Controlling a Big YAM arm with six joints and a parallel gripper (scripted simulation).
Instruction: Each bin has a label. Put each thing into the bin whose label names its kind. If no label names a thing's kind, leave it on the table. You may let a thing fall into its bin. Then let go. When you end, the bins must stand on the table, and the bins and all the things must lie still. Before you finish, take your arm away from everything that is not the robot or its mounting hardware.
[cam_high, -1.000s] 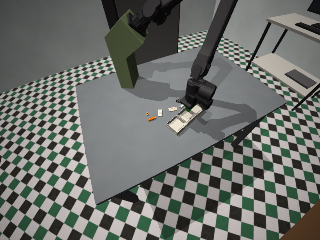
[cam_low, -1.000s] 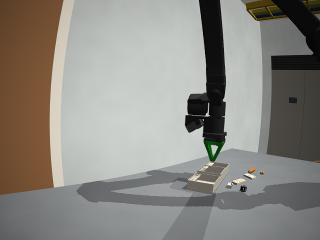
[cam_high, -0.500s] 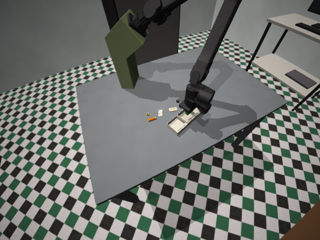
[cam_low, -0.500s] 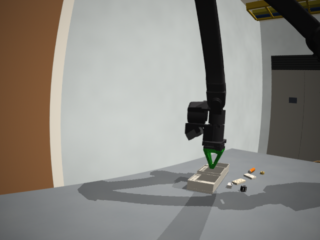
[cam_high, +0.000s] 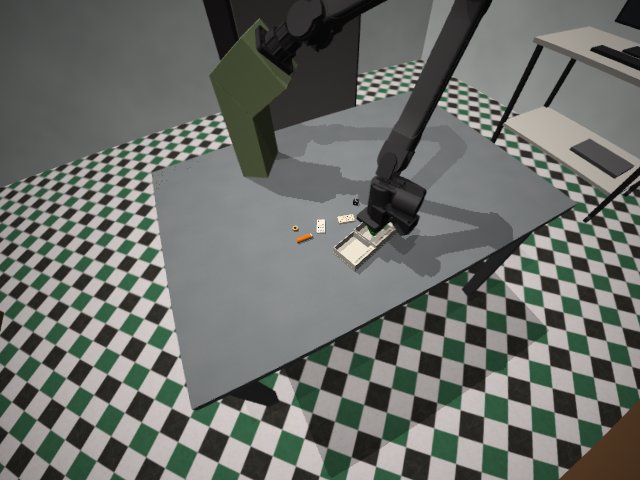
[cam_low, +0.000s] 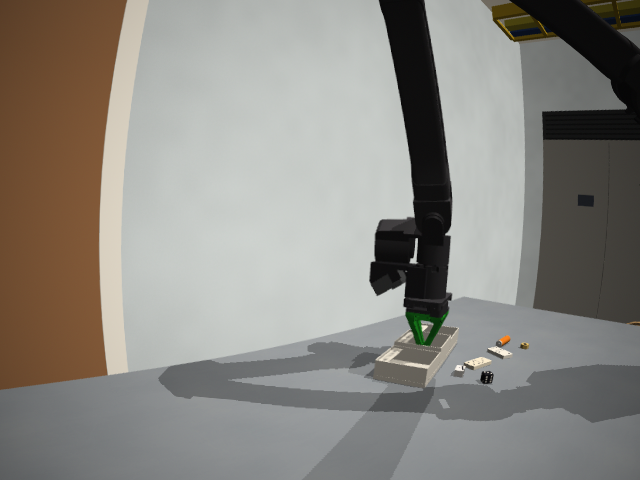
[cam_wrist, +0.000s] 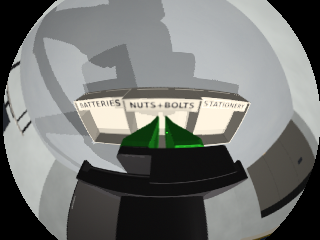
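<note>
Right now the three joined white bins is 1 cm below my hand. From my hand the other things lie so: orange battery: 2 cm behind, 21 cm to the right, 2 cm below; then black die: 14 cm behind, 2 cm to the right, 2 cm below; then brass nut: 7 cm behind, 23 cm to the right, 2 cm below.
</note>
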